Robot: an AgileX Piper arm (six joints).
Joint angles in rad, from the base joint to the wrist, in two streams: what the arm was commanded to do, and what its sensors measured. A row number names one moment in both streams.
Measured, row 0:
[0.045 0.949 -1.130 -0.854 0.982 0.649]
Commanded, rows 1 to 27:
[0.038 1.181 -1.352 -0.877 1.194 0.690]
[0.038 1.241 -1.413 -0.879 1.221 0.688]
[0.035 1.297 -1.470 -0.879 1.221 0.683]
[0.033 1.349 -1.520 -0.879 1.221 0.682]
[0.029 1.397 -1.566 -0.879 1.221 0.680]
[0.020 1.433 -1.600 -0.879 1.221 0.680]
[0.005 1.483 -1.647 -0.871 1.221 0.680]
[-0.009 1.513 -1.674 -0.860 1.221 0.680]
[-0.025 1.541 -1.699 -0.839 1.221 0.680]
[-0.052 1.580 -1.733 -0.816 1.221 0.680]
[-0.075 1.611 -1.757 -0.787 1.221 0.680]
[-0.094 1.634 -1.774 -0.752 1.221 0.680]
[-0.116 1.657 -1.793 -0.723 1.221 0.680]
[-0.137 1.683 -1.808 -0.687 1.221 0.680]
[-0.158 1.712 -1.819 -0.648 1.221 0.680]
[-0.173 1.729 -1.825 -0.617 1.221 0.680]
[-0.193 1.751 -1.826 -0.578 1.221 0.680]
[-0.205 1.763 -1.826 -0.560 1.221 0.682]
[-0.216 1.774 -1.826 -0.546 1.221 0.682]
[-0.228 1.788 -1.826 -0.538 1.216 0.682]
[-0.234 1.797 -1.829 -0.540 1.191 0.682]
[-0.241 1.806 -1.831 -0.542 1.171 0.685]
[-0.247 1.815 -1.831 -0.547 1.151 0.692]
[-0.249 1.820 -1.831 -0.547 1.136 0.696]
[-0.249 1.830 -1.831 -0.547 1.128 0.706]
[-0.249 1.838 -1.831 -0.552 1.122 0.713]
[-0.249 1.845 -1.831 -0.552 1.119 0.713]
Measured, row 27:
[-0.244 1.829 -1.824 -0.547 1.150 0.694]
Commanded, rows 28 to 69:
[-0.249 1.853 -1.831 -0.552 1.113 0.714]
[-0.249 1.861 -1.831 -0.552 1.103 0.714]
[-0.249 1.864 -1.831 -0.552 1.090 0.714]
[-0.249 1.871 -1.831 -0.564 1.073 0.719]
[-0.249 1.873 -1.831 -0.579 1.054 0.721]
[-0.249 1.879 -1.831 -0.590 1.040 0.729]
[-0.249 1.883 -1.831 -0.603 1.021 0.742]
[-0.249 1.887 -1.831 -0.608 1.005 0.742]
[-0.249 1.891 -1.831 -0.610 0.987 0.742]
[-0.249 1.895 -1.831 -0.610 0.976 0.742]
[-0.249 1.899 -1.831 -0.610 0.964 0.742]
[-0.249 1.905 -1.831 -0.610 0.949 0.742]
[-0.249 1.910 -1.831 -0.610 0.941 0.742]
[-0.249 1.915 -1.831 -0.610 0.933 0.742]
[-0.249 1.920 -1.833 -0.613 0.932 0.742]
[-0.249 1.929 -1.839 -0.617 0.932 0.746]
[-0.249 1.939 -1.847 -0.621 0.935 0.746]
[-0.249 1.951 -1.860 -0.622 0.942 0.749]
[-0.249 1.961 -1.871 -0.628 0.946 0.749]
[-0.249 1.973 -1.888 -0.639 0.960 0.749]
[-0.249 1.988 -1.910 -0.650 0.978 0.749]
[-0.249 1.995 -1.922 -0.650 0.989 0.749]
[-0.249 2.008 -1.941 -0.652 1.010 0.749]
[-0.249 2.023 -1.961 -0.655 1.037 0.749]
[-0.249 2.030 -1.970 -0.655 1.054 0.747]
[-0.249 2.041 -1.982 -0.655 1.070 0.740]
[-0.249 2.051 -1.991 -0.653 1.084 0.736]
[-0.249 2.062 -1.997 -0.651 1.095 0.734]
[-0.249 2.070 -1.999 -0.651 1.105 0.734]
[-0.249 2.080 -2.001 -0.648 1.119 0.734]
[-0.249 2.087 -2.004 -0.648 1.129 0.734]
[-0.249 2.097 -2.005 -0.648 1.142 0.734]
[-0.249 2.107 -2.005 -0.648 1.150 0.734]
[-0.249 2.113 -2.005 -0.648 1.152 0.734]
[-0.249 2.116 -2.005 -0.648 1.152 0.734]
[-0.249 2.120 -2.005 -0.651 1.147 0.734]
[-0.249 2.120 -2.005 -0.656 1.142 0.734]
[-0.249 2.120 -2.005 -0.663 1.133 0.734]
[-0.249 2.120 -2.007 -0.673 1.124 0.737]
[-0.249 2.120 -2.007 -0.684 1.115 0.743]
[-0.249 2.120 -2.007 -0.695 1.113 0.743]
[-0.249 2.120 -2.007 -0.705 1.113 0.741]
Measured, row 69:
[-0.244 2.121 -2.003 -0.674 1.132 0.739]
